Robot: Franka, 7 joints.
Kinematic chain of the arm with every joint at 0, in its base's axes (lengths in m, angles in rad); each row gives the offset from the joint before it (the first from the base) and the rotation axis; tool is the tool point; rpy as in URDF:
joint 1: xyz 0 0 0.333 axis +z
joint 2: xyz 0 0 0 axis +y
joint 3: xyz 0 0 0.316 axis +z
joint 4: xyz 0.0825 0 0 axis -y
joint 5: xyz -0.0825 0 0.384 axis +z
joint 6: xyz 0 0 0 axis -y
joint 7: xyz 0.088 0 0 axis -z
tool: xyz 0 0 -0.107 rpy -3.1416 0 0
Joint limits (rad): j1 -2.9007..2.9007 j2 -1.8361..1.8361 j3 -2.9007..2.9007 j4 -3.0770..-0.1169 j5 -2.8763..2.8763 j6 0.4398..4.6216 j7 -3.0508..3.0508
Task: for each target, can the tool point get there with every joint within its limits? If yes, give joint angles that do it. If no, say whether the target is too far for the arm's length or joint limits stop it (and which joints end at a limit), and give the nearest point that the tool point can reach.
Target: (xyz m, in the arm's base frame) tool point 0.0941 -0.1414 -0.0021
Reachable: yes | joints -0.9522 1.0148 0.3149 -2.8017 -2.0136 1.1403 2.0285
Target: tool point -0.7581 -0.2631 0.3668
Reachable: yes | joints 0.6194 -1.5046 2.1732 -0.4034 1.6438 3.4209 0.5003
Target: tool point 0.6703 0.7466 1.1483
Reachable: no: too far | nearest point 0.4448 0.4954 0.8740 | short by 0.435 m
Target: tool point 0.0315 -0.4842 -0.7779
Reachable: no: too far | nearest point 0.0256 -0.3931 -0.3491 | short by 0.438 m
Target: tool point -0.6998 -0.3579 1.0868
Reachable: no: too far | nearest point -0.5513 -0.2819 0.9268 | short by 0.231 m
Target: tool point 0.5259 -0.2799 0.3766
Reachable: yes | joints -1.7393 0.7223 1.2945 -2.0075 1.1899 2.0835 -2.0393
